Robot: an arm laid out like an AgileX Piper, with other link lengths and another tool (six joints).
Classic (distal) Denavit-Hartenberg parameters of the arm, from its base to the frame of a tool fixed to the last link. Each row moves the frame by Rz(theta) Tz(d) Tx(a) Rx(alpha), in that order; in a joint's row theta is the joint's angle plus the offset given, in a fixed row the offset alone. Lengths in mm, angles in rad.
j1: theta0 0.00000; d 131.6; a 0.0; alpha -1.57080
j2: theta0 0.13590; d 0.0; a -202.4; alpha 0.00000
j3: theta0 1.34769; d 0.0; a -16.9; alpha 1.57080
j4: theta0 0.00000; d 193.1; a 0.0; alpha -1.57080
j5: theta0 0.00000; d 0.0; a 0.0; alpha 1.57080
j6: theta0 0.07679; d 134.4; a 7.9; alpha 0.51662
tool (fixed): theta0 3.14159; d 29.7; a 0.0; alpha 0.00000
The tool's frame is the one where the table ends.
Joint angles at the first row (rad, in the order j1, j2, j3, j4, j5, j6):
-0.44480, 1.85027, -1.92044, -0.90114, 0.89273, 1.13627
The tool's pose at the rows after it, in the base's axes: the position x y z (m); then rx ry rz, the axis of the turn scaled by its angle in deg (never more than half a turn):
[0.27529 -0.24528 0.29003 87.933 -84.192 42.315]
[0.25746 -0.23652 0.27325 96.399 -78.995 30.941]
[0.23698 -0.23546 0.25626 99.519 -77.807 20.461]
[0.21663 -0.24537 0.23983 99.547 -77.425 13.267]
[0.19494 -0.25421 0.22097 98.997 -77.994 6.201]
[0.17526 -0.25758 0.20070 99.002 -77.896 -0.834]
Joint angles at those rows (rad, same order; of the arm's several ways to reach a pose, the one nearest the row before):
-0.46163, 1.80710, -1.92112, -0.73890, 0.96770, 0.85138
-0.48973, 1.78984, -1.92112, -0.58303, 1.10405, 0.63364
-0.52668, 1.78982, -1.90109, -0.52791, 1.21321, 0.55701
-0.58838, 1.78982, -1.84183, -0.51756, 1.23234, 0.52121
-0.65181, 1.78985, -1.76450, -0.51605, 1.23396, 0.51011
-0.69992, 1.79175, -1.67959, -0.51782, 1.23399, 0.50524

